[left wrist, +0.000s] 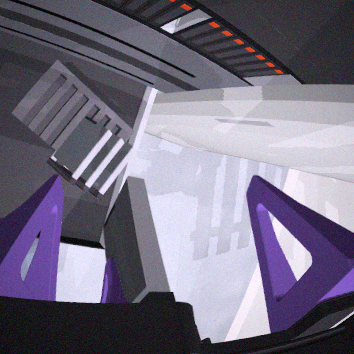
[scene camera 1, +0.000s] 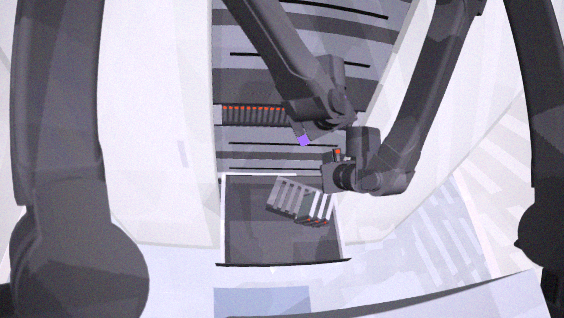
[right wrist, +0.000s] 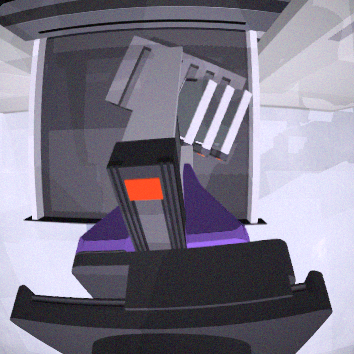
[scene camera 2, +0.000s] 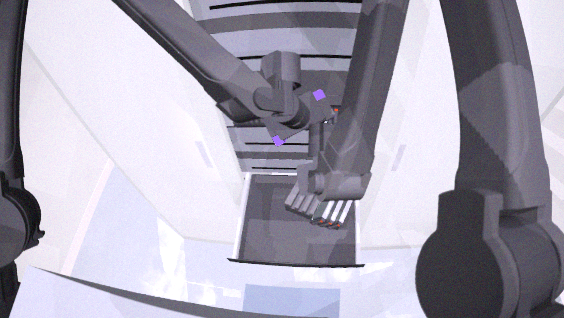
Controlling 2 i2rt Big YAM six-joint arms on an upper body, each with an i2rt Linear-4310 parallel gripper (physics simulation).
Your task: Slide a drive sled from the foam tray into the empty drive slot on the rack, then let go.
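Frame: origin at the left arm's base, x left, y back, z up, level; millimetres.
Seen in the pictures: left gripper, between the fingertips: [left wrist: 157, 183]; right gripper, between the fingertips: [left wrist: 117, 259] [scene camera 1: 330, 174].
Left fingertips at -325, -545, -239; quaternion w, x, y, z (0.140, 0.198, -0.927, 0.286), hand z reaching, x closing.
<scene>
Pixels of each thing's top centre, then the offset from my left fingertips to it, as dx, dy, dz. "spot": a spot on its surface instead.
- drive sled, centre of its top: [right wrist: 163, 162] [left wrist: 174, 307] [scene camera 1: 339, 147] -39, +72, -3
- foam tray, centre of its top: [right wrist: 175, 86] [left wrist: 74, 121] [scene camera 2: 318, 199] [scene camera 1: 299, 198] -38, -36, -432
- empty slot, a spot on its surface: [left wrist: 187, 21] spot: -59, -170, -149
A drive sled [scene camera 1: 337, 152] [left wrist: 145, 240] [right wrist: 150, 100] is held by my right gripper [right wrist: 174, 172], which is shut on it above the drawer. The sled's orange-marked end faces the right wrist camera. My left gripper [scene camera 2: 298, 117] [left wrist: 157, 183] is open; in the left wrist view the sled shows between its wide-apart purple fingers, touching neither. The foam tray [scene camera 1: 273, 192] [left wrist: 37, 92] [right wrist: 126, 72] lies askew, with several sleds [scene camera 1: 317, 207] [scene camera 2: 334, 212] [left wrist: 95, 155] [right wrist: 220, 120] at one end. The empty slot [left wrist: 187, 21] shows as a bright gap in the rack's drive row [scene camera 1: 252, 116] [left wrist: 245, 48]; my left arm hides it in scene camera 1.
The foam tray lies in a pulled-out drawer [scene camera 1: 223, 220] [scene camera 2: 243, 220] [right wrist: 252, 75] below the drive row. White panels [scene camera 1: 155, 125] [scene camera 2: 95, 100] flank the rack on both sides. Both arms are close together in front of the rack, my left gripper above my right one.
</scene>
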